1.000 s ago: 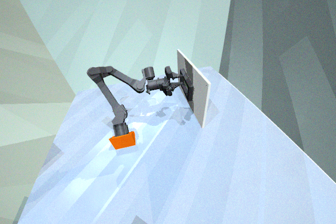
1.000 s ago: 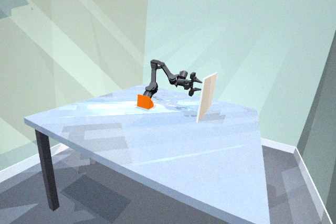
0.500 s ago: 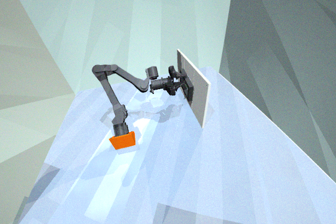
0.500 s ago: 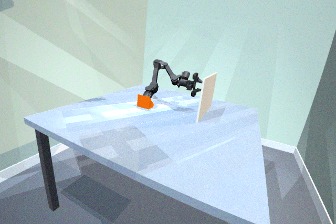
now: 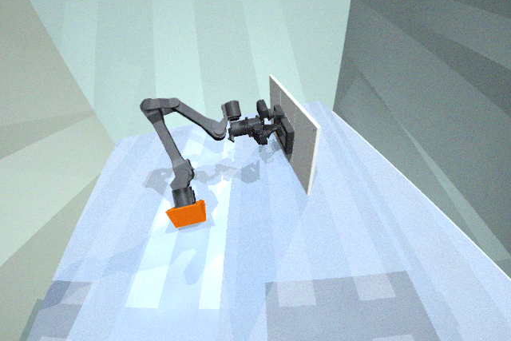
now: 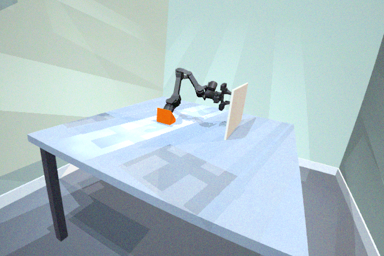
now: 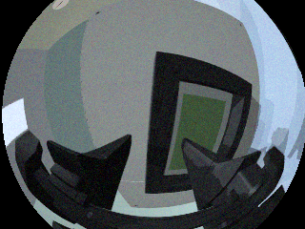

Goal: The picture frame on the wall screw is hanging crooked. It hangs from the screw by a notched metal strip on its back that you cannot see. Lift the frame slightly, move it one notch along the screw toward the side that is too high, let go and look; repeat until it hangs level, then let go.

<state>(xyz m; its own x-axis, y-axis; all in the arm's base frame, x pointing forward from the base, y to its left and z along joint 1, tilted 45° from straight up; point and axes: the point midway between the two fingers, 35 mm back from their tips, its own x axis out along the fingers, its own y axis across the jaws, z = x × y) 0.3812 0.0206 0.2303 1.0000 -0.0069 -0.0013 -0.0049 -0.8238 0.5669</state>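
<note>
Now: gripper tip 5 cm above the picture frame, 1 cm to the right of it and 1 cm short of it. The rest, counted from my gripper tip: wall board (6 cm below, 2 cm to the left, 2 cm ahead).
</note>
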